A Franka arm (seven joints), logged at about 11 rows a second.
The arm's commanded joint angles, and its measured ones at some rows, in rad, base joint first. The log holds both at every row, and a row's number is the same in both.
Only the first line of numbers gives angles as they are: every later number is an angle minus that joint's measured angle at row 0.
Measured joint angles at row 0:
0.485, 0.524, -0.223, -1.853, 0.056, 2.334, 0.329
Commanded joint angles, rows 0 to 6:
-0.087, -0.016, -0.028, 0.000, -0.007, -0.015, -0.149
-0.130, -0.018, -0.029, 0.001, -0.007, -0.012, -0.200
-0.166, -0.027, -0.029, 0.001, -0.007, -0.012, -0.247
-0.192, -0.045, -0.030, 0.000, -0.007, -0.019, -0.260
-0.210, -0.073, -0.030, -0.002, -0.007, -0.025, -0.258
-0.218, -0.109, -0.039, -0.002, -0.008, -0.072, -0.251
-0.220, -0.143, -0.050, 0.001, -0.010, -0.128, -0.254
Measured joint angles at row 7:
-0.208, -0.044, -0.045, 0.014, 0.000, -0.024, -0.250
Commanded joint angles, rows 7 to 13:
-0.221, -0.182, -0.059, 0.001, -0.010, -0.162, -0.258
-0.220, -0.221, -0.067, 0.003, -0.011, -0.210, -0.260
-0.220, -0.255, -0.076, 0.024, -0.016, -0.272, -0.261
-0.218, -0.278, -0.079, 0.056, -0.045, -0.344, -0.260
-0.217, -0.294, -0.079, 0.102, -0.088, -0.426, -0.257
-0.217, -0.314, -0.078, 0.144, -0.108, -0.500, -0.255
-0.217, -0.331, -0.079, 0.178, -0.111, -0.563, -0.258
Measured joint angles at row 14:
-0.213, -0.289, -0.083, 0.106, -0.070, -0.432, -0.256
